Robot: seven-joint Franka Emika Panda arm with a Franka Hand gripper.
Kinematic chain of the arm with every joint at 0, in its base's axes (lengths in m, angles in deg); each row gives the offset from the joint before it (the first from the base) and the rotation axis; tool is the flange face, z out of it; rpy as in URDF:
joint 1: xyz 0 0 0.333 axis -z
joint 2: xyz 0 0 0 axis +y
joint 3: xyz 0 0 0.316 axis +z
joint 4: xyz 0.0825 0 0 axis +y
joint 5: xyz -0.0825 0 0.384 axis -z
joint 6: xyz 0 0 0 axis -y
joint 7: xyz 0.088 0 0 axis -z
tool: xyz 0 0 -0.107 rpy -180 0 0
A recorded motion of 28 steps. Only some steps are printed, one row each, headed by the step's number.
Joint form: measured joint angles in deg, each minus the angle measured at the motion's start. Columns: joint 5, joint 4, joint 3, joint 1, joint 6, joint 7, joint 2.
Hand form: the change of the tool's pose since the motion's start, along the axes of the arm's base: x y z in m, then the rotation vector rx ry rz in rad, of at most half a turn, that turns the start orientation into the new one. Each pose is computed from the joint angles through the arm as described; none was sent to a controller.
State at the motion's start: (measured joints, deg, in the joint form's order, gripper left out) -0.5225 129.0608 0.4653 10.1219 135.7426 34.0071 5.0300
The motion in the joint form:
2: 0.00 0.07 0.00 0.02 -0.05 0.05 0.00
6: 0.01 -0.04 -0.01 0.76 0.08 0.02 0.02
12: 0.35 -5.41 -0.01 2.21 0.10 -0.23 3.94
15: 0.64 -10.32 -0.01 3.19 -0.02 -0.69 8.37
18: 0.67 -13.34 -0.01 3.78 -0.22 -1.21 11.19
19: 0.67 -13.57 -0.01 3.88 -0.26 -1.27 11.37
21: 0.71 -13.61 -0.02 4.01 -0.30 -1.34 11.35
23: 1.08 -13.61 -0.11 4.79 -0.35 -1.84 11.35
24: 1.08 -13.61 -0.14 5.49 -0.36 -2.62 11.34
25: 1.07 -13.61 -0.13 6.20 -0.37 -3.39 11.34
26: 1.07 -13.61 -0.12 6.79 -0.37 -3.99 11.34
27: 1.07 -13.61 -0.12 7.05 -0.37 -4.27 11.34
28: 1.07 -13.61 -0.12 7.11 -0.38 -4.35 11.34
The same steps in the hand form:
2: -0.0005 -0.0001 -0.0006 0.0004 0.0021 -0.0012
6: -0.0009 -0.0071 0.0002 -0.0004 -0.0017 -0.0137
12: 0.0244 -0.0264 0.0029 -0.0091 -0.0262 -0.0306
15: 0.0467 -0.0415 -0.0047 -0.0140 -0.0316 -0.0364
18: 0.0596 -0.0508 -0.0114 -0.0146 -0.0315 -0.0374
19: 0.0604 -0.0521 -0.0116 -0.0147 -0.0316 -0.0381
21: 0.0602 -0.0536 -0.0112 -0.0154 -0.0318 -0.0388
23: 0.0579 -0.0625 -0.0112 -0.0209 -0.0297 -0.0408
24: 0.0559 -0.0699 -0.0112 -0.0218 -0.0294 -0.0400
25: 0.0538 -0.0770 -0.0112 -0.0224 -0.0290 -0.0389
26: 0.0521 -0.0829 -0.0112 -0.0230 -0.0288 -0.0385
27: 0.0513 -0.0855 -0.0112 -0.0232 -0.0287 -0.0382
28: 0.0511 -0.0861 -0.0112 -0.0233 -0.0285 -0.0379

